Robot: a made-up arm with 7 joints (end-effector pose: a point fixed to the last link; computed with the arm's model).
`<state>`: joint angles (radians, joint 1 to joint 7).
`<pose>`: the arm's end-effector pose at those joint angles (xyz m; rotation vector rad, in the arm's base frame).
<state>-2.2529 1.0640 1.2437 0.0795 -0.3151 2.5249 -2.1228</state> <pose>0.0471 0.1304 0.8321 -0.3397 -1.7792 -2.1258</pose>
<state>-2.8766 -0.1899 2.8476 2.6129 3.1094 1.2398 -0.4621</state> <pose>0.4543 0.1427 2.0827 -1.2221 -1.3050 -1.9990</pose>
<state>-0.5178 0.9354 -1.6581 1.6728 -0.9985 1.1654 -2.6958</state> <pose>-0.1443 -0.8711 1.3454 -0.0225 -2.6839 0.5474</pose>
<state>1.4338 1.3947 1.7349 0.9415 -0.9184 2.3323 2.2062</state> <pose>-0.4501 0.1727 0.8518 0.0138 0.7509 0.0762</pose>
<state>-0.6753 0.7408 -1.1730 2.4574 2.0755 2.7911 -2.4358</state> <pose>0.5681 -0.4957 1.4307 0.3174 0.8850 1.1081</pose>
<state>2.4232 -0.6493 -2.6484 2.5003 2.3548 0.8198 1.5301</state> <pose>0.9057 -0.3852 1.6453 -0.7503 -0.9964 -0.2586</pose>
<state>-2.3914 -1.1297 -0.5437 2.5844 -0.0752 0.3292 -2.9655</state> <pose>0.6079 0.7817 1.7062 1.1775 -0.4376 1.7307</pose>
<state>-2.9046 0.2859 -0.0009 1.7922 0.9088 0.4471 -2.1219</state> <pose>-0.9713 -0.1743 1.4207 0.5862 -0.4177 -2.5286</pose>
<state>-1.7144 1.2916 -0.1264 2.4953 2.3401 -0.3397 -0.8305</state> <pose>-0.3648 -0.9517 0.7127 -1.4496 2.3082 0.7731</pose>
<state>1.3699 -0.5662 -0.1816 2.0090 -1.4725 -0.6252 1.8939</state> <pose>-0.0613 0.1306 1.9588 1.6230 0.9077 2.2017</pose>
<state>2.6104 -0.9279 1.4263 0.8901 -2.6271 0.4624 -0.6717</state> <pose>-0.4362 -0.5795 0.9330 -0.9427 2.8878 -0.7312</pose>
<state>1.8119 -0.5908 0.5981 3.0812 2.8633 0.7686 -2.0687</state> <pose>0.2473 -0.6716 1.9185 -0.4268 -0.0862 -1.1528</pose>
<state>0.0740 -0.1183 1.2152 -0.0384 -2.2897 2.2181 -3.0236</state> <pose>0.3017 0.2688 0.7756 1.6637 -0.1835 0.9571</pose>
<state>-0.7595 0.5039 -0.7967 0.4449 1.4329 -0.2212 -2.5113</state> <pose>-0.2639 -0.4632 0.6160 0.9813 1.1512 -1.9993</pose>
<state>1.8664 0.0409 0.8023 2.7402 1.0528 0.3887 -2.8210</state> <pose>-0.1516 0.1774 2.1317 1.2041 -0.7842 2.5289</pose>
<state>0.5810 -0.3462 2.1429 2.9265 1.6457 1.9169 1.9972</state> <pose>-0.3936 -0.3943 1.8055 -1.1412 1.7976 -0.3916</pose>
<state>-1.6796 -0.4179 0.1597 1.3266 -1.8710 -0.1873 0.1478</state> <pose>0.2567 -0.5733 1.5271 -0.2705 0.0790 -1.3506</pose>
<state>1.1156 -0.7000 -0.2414 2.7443 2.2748 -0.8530 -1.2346</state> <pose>0.0924 -0.4534 1.7830 -2.3127 -0.0678 -0.9922</pose>
